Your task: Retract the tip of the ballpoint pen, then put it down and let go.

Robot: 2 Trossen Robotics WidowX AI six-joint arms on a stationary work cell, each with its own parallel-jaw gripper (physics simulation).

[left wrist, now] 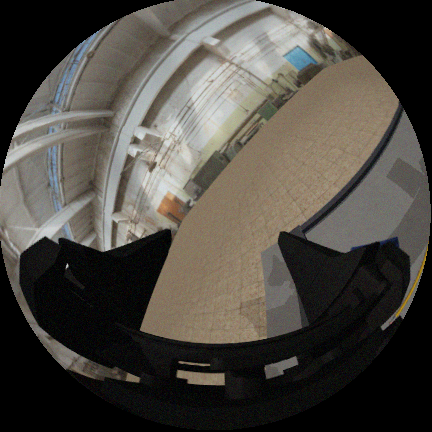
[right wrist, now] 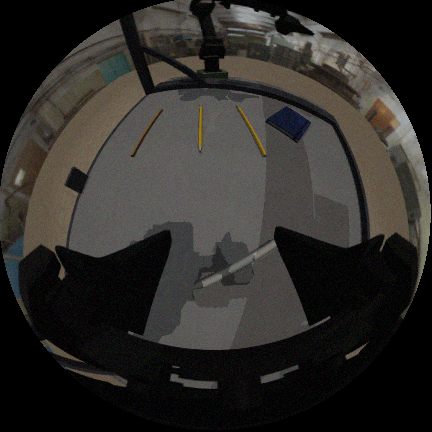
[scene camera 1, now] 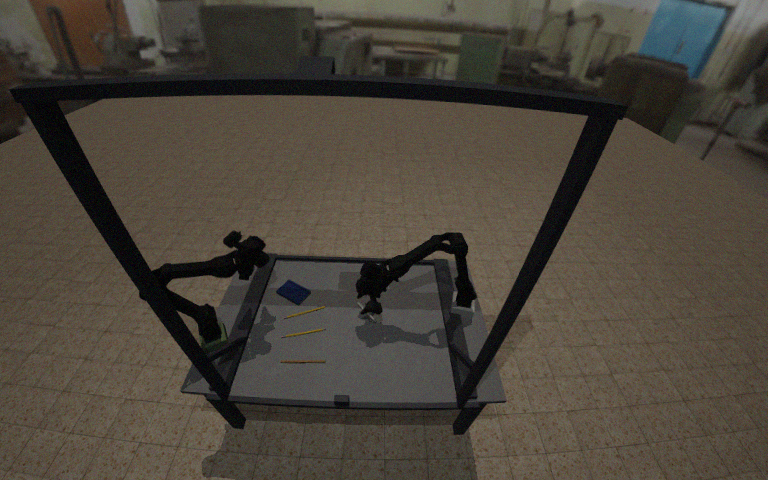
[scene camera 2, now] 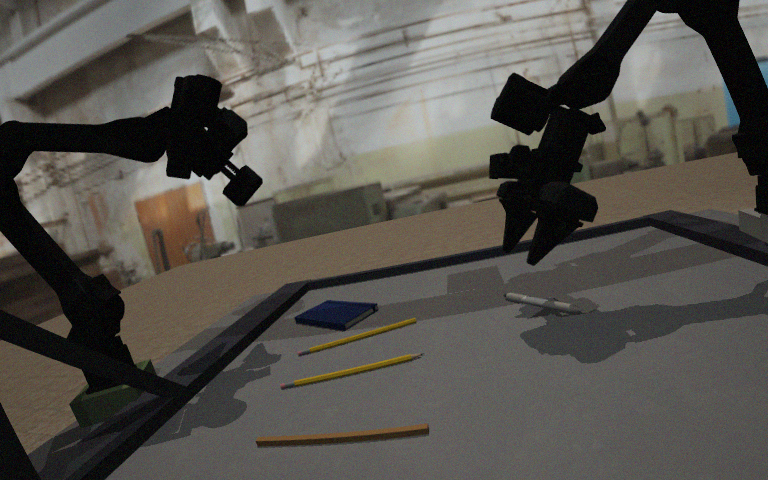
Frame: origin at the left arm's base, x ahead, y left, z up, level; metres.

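Seen in the pictures: left gripper, fingertip midpoint: (left wrist: 226, 236) (scene camera 2: 227, 166); right gripper, fingertip midpoint: (right wrist: 223, 234) (scene camera 1: 359, 305) (scene camera 2: 516, 257); left arm's base, link origin: (right wrist: 211, 70) (scene camera 1: 212, 334); right arm's base, link origin: (scene camera 1: 463, 301).
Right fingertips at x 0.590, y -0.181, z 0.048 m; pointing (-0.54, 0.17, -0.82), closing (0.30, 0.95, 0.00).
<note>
Offsets run from my right fingertips to a thing's top centre.
A light grey ballpoint pen {dz -0.075, dx +0.042, dy +0.010 m} (scene camera 1: 372, 318) (scene camera 2: 543, 303) (right wrist: 240, 264) lies on the grey table. In the right wrist view it runs diagonally between my right fingers, its upper right end partly hidden by a finger. Whether its tip is out is too small to tell. My right gripper (scene camera 2: 520, 255) (right wrist: 223, 234) points down above the pen, open, with its fingertips apart from it. My left gripper (left wrist: 226, 236) is open and empty, raised over the left side of the table.
Two yellow pencils {dz -0.081, dx -0.206, dy +0.142 m} (scene camera 1: 304, 312) {dz -0.080, dx -0.244, dy +0.042 m} (scene camera 1: 303, 333) and an orange-brown stick {dz -0.081, dx -0.294, dy -0.080 m} (scene camera 1: 303, 361) (scene camera 2: 342, 435) lie left of the pen. A blue notebook {dz -0.076, dx -0.209, dy +0.278 m} (scene camera 1: 293, 292) (scene camera 2: 336, 314) (right wrist: 288, 122) lies behind the pencils. Dark frame posts (scene camera 1: 538, 249) (scene camera 1: 101, 209) stand at both sides of the table.
</note>
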